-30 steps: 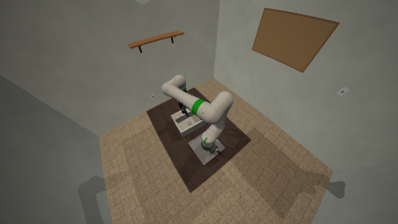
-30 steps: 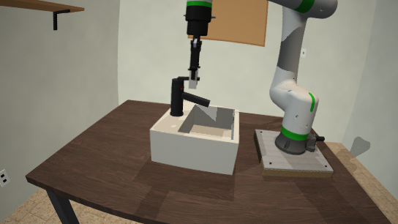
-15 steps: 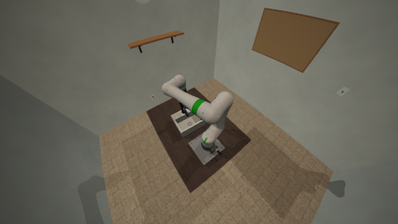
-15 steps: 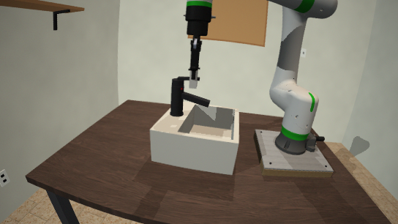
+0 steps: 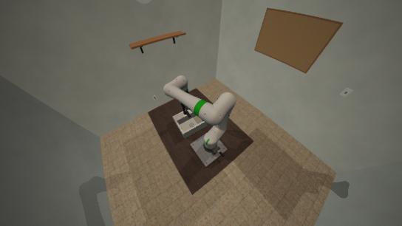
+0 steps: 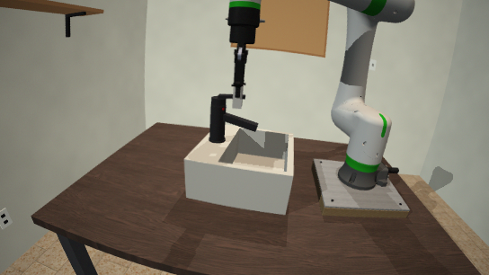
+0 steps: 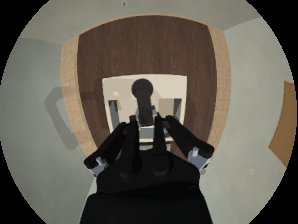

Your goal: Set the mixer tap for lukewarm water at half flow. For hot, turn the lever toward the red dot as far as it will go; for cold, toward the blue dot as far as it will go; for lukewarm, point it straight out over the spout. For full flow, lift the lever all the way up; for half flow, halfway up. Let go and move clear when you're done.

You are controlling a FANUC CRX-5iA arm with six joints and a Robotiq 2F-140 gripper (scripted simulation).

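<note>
Right now the lever is 20 mm ahead of my hand. From my hand the other things lie so: black mixer tap (50 mm below, 40 mm ahead); white sink basin (240 mm below, 60 mm behind, 20 mm to the left).
</note>
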